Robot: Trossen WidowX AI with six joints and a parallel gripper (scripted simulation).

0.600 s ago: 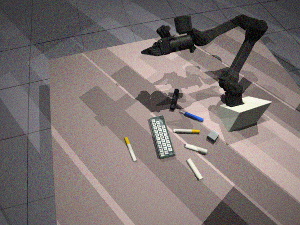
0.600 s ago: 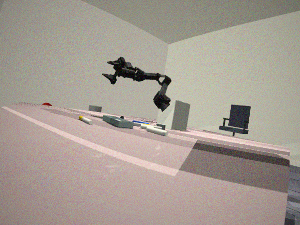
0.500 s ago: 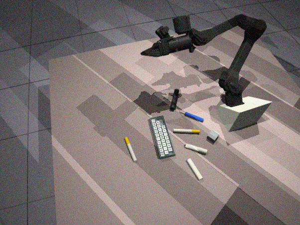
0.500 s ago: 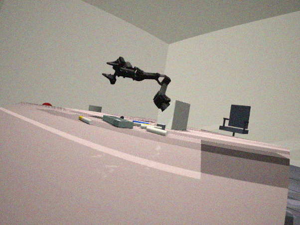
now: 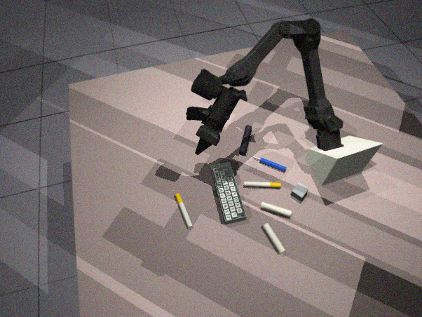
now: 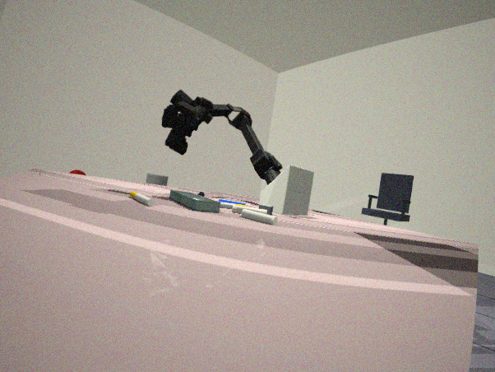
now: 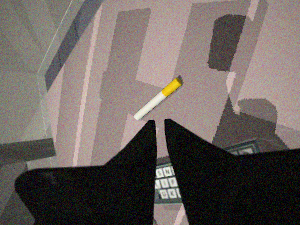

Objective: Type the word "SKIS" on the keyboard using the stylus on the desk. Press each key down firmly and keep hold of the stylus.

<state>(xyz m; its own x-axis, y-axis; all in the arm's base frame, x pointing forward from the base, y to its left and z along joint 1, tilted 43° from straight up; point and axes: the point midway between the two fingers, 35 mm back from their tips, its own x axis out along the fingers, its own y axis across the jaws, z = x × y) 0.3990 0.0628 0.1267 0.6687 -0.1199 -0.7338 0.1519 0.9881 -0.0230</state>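
The blue stylus is 230 mm behind my gripper tip, 150 mm below it and 20 mm to the right of it. Round my gripper tip: grey stylus tip: 210 mm behind, 150 mm below, 40 mm to the right; grey block: 310 mm behind, 150 mm below, 120 mm to the left.
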